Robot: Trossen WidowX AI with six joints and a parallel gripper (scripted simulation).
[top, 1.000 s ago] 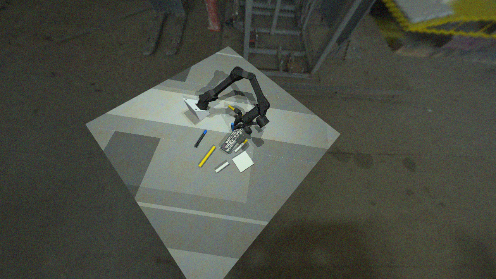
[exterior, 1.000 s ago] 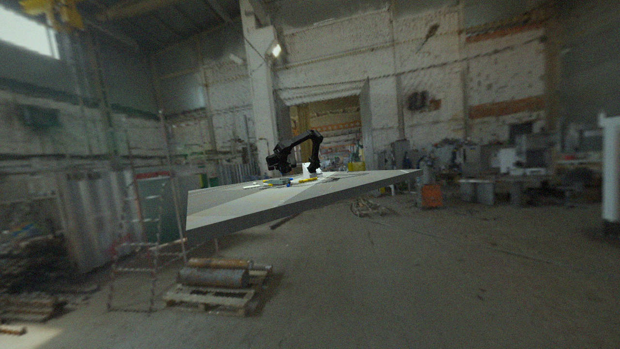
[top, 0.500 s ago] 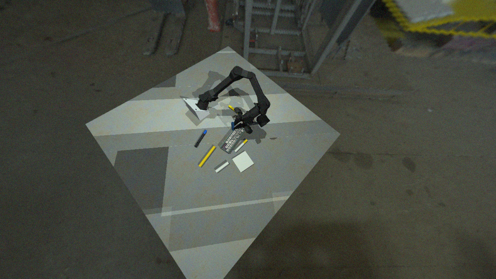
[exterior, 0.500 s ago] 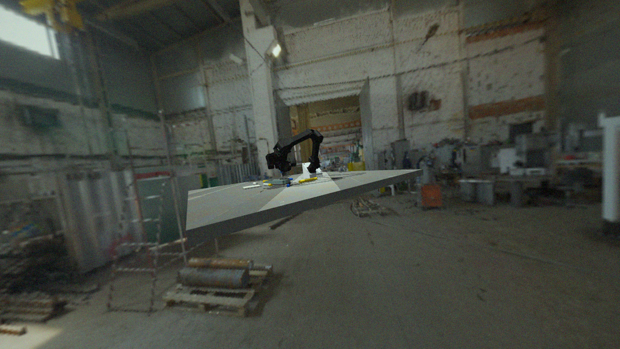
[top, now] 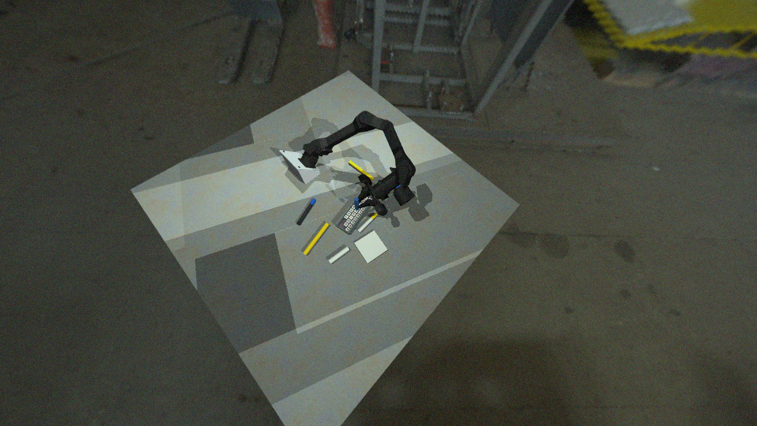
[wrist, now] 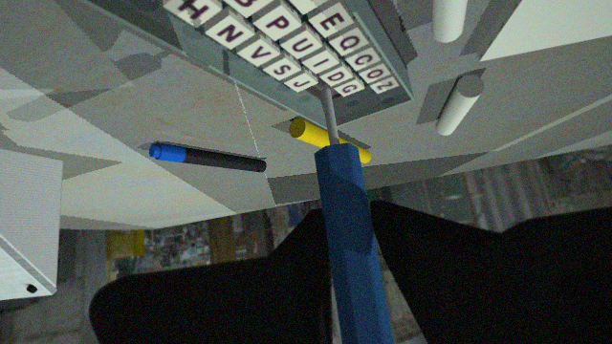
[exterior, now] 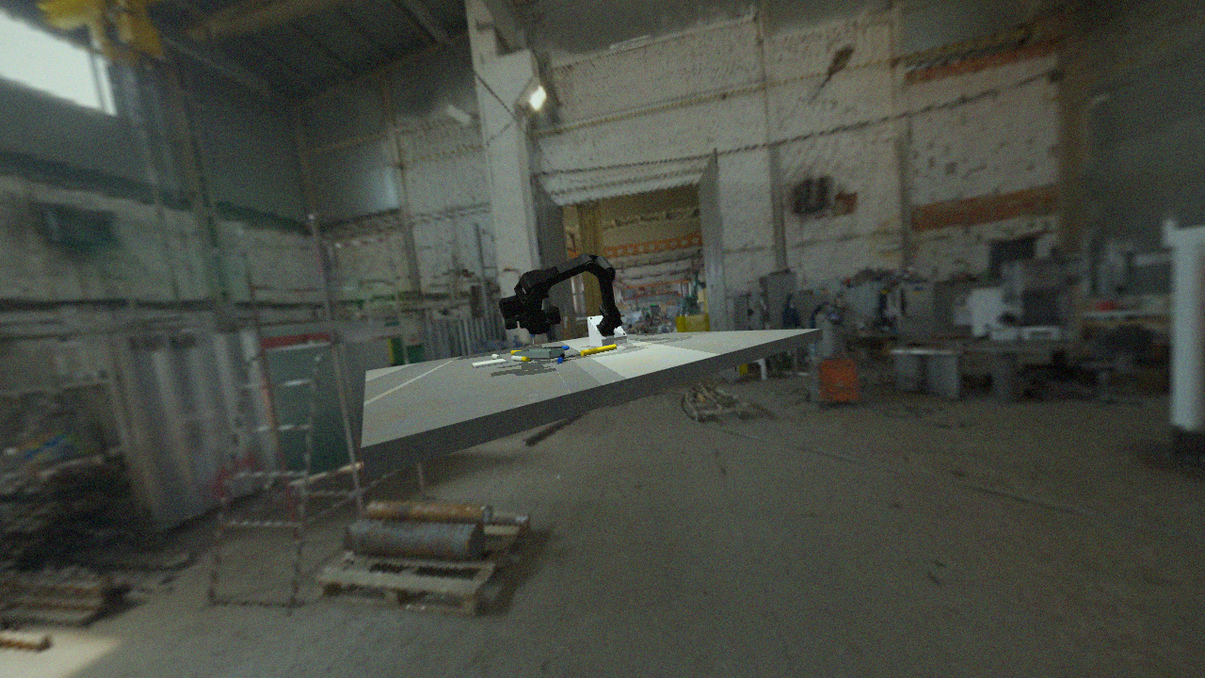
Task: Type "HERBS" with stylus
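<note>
Now: the white-and-yellow pen 100 mm below my gripper tip, 60 mm ahead of it and 20 mm to the left of it. Round my gripper tip: thin grey tip: 50 mm below; then pale paper sheet: 150 mm ahead, 100 mm below, 50 mm to the right; then blue stylus: 10 mm below.
</note>
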